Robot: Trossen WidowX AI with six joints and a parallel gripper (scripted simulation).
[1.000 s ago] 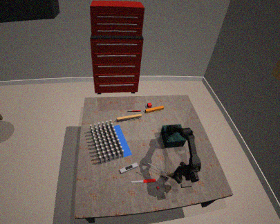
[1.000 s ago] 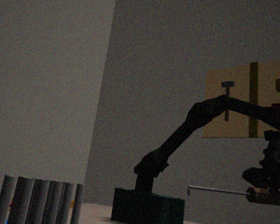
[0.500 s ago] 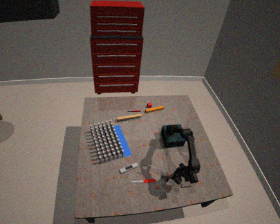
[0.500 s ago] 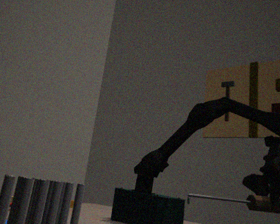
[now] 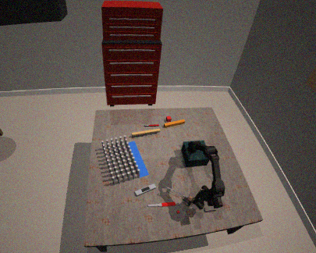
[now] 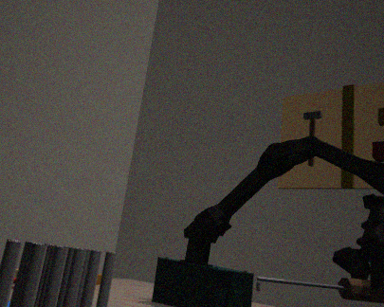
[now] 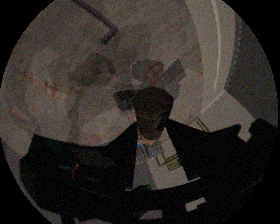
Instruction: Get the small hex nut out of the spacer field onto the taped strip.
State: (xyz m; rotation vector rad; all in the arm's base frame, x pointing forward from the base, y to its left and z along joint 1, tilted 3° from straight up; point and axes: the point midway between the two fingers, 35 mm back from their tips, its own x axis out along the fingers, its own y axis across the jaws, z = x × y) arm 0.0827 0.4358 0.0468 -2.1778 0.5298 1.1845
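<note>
My gripper tip is now 80 mm short of the hook tool, 60 mm to the left of it and 10 mm above it. The rest, counted from my gripper tip: blue taped strip: 350 mm ahead, 470 mm to the right, 100 mm below; then red bit: 100 mm ahead, 40 mm to the left, 90 mm below; then orange block: 50 mm behind, 840 mm to the right, 90 mm below.
</note>
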